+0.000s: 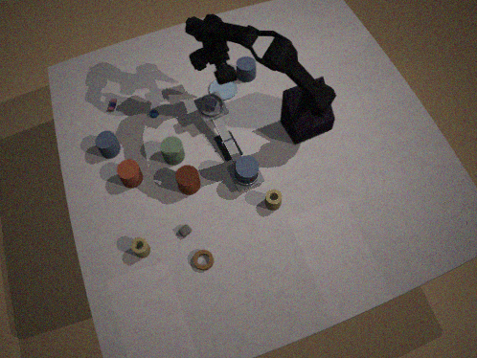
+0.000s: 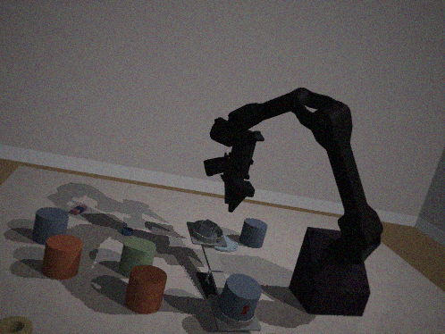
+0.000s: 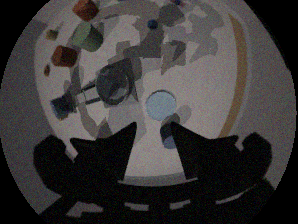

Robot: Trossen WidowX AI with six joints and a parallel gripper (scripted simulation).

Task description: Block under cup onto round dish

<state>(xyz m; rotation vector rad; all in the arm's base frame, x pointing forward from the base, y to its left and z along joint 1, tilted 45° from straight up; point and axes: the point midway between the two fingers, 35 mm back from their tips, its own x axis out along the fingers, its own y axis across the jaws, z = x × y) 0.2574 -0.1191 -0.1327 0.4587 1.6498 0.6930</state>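
The grey block is 8 cm to the left of my gripper tip, 5 cm ahead of it and 4 cm below it. Also, from my gripper tip: blue disc (25 cm ahead, 12 cm below); pale blue round dish (12 cm below, 4 cm to the right, 1 cm behind); balance (20 cm to the left, 8 cm below, 3 cm ahead).
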